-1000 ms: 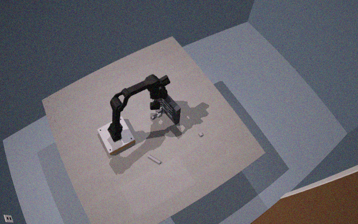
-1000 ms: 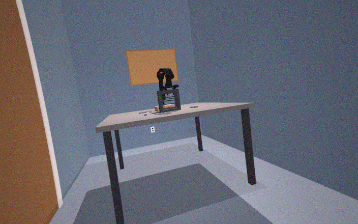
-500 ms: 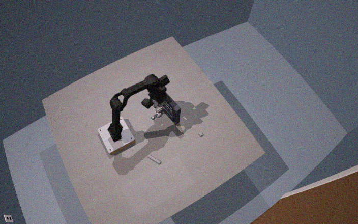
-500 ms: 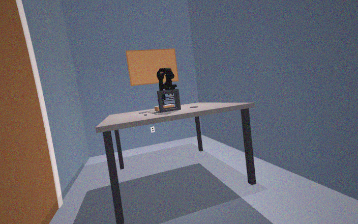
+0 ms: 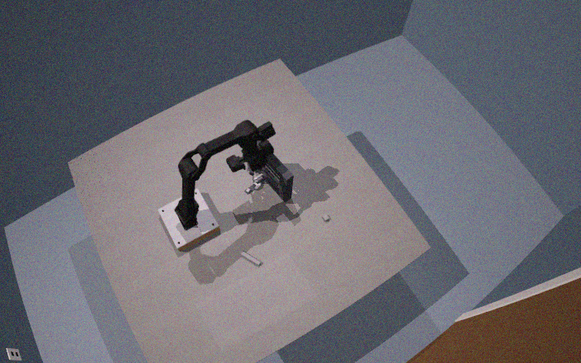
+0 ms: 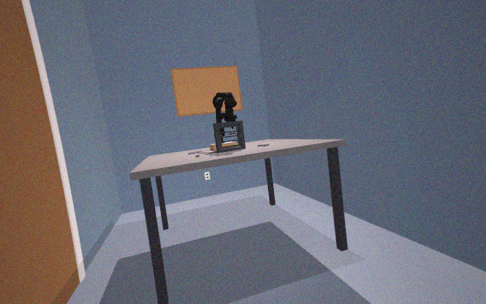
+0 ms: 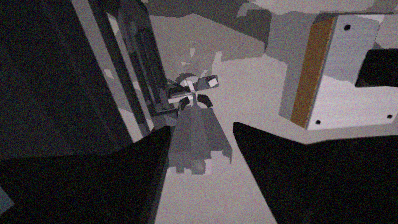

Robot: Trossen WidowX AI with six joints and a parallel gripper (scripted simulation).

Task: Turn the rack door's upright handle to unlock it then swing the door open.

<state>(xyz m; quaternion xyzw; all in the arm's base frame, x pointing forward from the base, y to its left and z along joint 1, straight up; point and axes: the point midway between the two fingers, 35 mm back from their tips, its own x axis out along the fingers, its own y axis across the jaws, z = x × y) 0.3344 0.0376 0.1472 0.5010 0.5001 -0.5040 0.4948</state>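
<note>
Now: the pale handle 3 cm below my gripper tip and 1 cm to the right of it.
</note>
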